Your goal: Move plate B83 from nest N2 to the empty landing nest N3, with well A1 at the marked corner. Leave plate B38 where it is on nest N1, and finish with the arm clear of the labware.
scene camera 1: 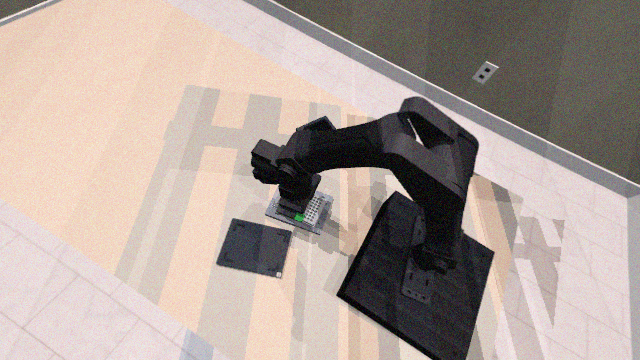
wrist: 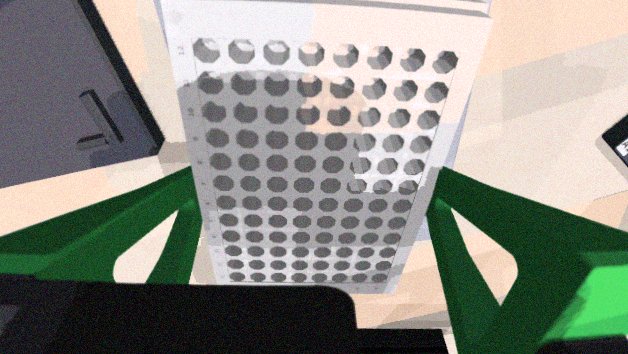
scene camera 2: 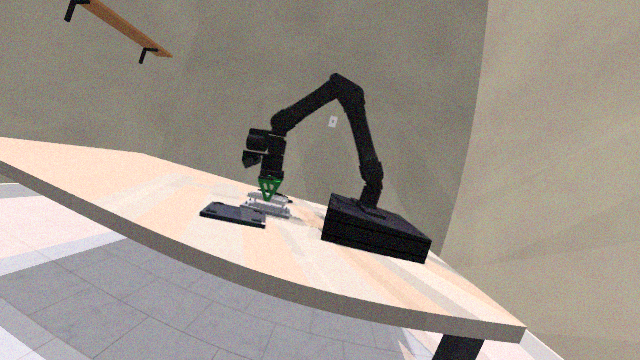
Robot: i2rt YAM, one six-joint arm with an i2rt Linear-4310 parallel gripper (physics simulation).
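My gripper (scene camera 1: 296,212) (scene camera 2: 268,195) (wrist: 314,177) has green fingers and is shut on the long sides of a white well plate (scene camera 1: 316,206) (scene camera 2: 256,195) (wrist: 307,132). The plate is level and sits a little above a light grey nest (scene camera 1: 320,228) (scene camera 2: 268,209). Numbers run down the plate's left edge in the wrist view. A flat dark nest (scene camera 1: 250,246) (scene camera 2: 228,213) (wrist: 43,88) with corner guides lies empty right beside the grey nest, with a small white mark at one corner. I cannot read any plate label. A second plate does not show clearly; the arm hides that area.
The arm's black base block (scene camera 1: 402,286) (scene camera 2: 376,228) stands on the wooden table close to the nests. A dark corner with a white label (wrist: 617,140) shows at the right edge of the wrist view. The table edge (scene camera 2: 268,277) runs in front.
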